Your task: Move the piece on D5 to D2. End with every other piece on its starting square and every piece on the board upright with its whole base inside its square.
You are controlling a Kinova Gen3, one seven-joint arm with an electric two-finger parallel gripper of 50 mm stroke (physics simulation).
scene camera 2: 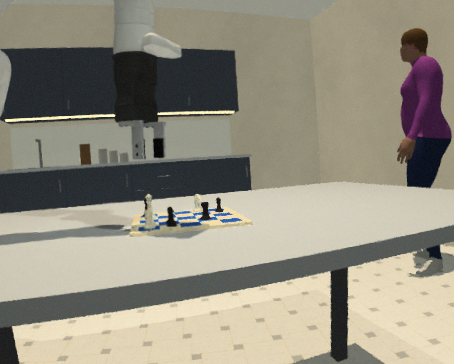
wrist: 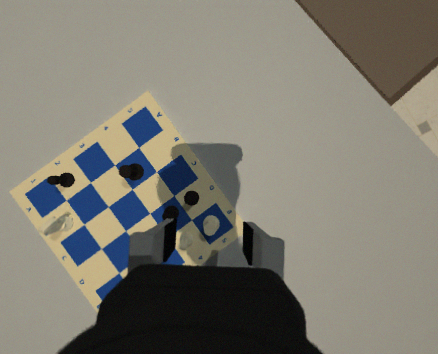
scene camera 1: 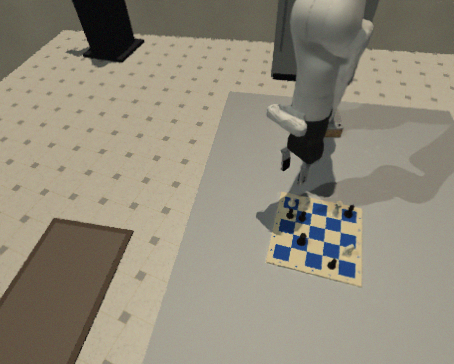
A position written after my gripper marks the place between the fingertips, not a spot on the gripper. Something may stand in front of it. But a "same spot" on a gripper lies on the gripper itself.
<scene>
my gripper: scene camera 2; wrist 209,234; scene camera 1
same spot on my gripper: [scene camera 2: 138,142] = [scene camera 1: 281,162]
</scene>
